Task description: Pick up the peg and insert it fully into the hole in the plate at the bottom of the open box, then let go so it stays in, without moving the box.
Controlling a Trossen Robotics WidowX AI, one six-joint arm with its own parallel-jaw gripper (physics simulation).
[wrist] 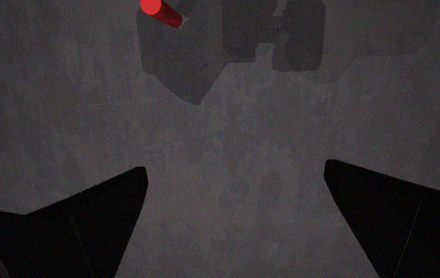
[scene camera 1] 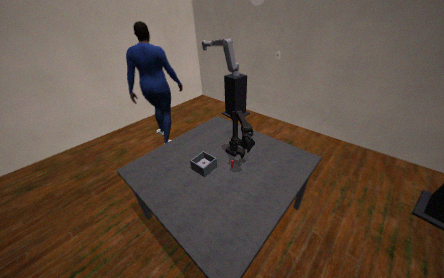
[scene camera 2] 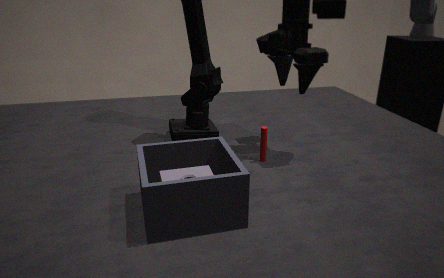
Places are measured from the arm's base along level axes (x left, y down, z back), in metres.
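Pixels of known places: gripper, between the fingertips: [wrist: 236, 172] [scene camera 1: 245, 155] [scene camera 2: 291, 89]; arm's base, origin of its link: [scene camera 1: 233, 149] [scene camera 2: 196, 126].
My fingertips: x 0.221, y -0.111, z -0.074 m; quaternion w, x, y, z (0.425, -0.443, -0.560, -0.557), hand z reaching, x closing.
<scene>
Ahead of a thing's pixels: the offset from my fingertips to its top centre. Level surfaces: height alone.
A red peg {dx -0.074, dy +0.065, dz -0.072 m} [scene camera 1: 232, 164] [scene camera 2: 263, 144] [wrist: 168, 15] stands upright on the table, apart from the box; in the wrist view it shows at the top edge, left of centre. The open grey box {dx -0.237, dy +0.048, dz -0.257 m} [scene camera 1: 204, 170] [scene camera 2: 197, 210] stands beside it, to its left in both scene views. A pale plate {dx -0.237, dy +0.085, dz -0.257 m} [scene camera 1: 200, 162] [scene camera 2: 172, 175] with a round hole lies at the bottom of the box; in scene camera 2 the front wall partly hides it. My gripper [scene camera 2: 292, 89] [wrist: 236, 172] is open and empty, points down, and hangs above the table, higher than the peg and off to its side.
The arm's base [scene camera 2: 194, 131] stands on the table {dy +0.145 m} [scene camera 1: 220, 215] behind the box. A grey arm on a black pedestal [scene camera 1: 235, 93] [scene camera 2: 410, 80] stands beyond the table. A person in blue [scene camera 1: 150, 70] is on the floor behind the table's left side.
</scene>
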